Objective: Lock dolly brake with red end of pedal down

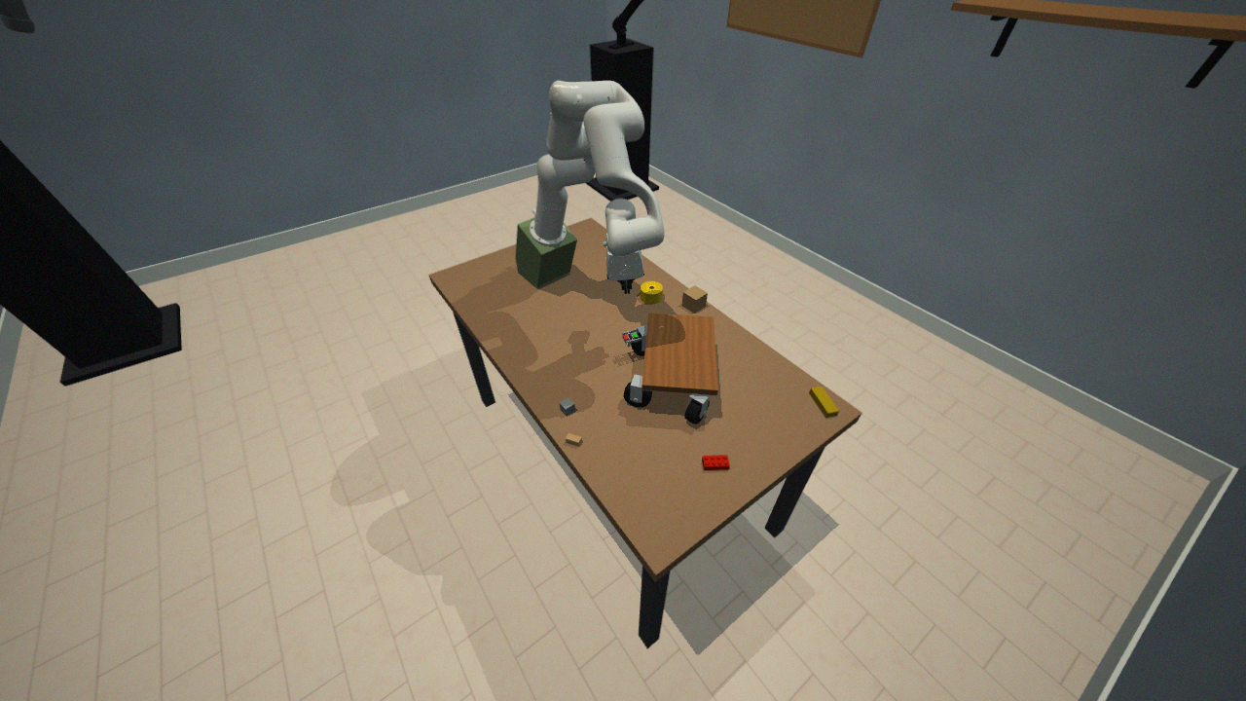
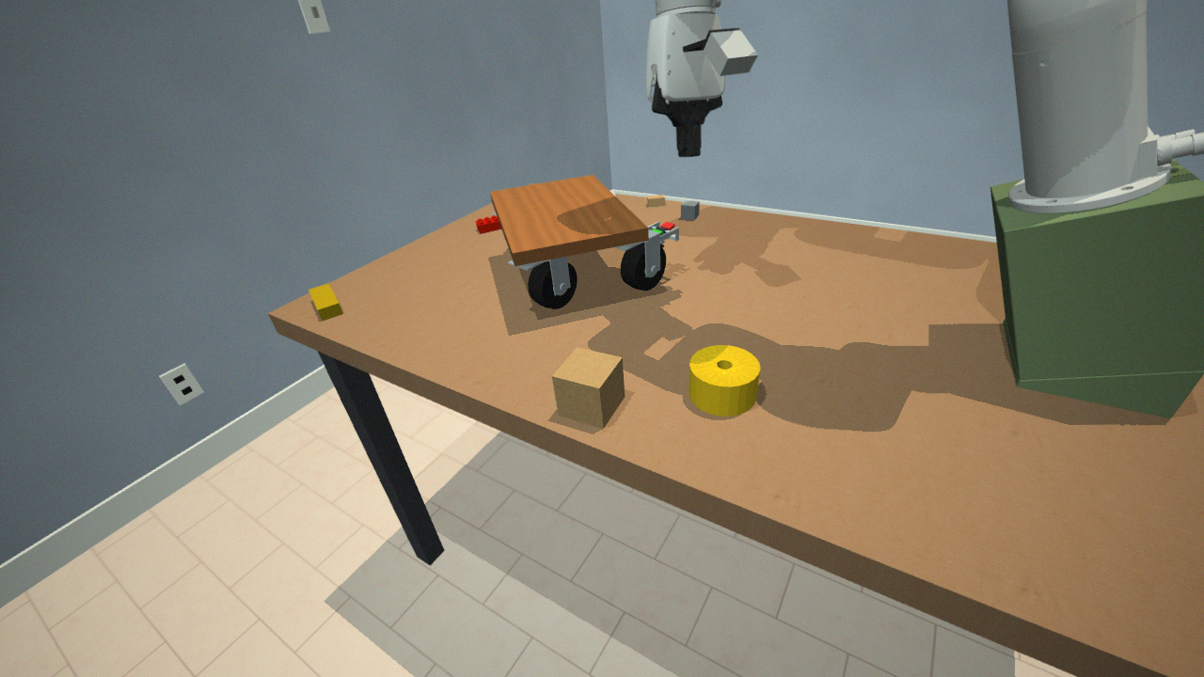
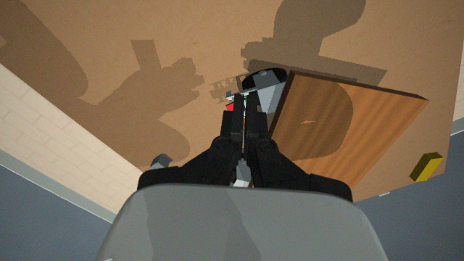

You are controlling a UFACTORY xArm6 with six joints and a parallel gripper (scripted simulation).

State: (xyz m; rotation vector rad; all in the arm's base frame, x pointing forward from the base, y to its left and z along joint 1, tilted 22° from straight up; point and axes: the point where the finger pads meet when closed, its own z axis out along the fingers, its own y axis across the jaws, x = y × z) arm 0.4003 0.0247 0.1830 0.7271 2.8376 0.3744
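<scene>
The brake pedal is 60 mm ahead of my hand, 20 mm to the right of it and 150 mm below it. From my hand the other things lie so: grey cube 130 mm ahead, 300 mm to the right, 220 mm below; then tan cube 30 mm behind, 310 mm to the left, 200 mm below; then small tan block 240 mm ahead, 340 mm to the right, 220 mm below.
</scene>
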